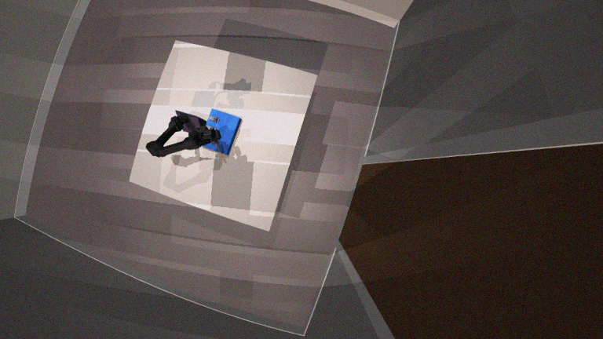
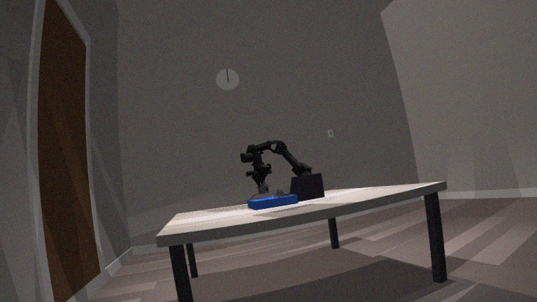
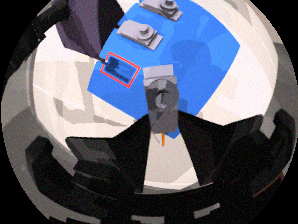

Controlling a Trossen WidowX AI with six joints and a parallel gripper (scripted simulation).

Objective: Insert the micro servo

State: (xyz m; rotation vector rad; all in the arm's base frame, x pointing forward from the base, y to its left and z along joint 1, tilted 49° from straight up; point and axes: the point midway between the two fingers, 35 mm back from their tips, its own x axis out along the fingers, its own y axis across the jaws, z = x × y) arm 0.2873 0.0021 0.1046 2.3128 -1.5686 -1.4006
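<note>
The blue deck is 10 mm ahead of my gripper tip, 80 mm to the left of it and 100 mm below it.
</note>
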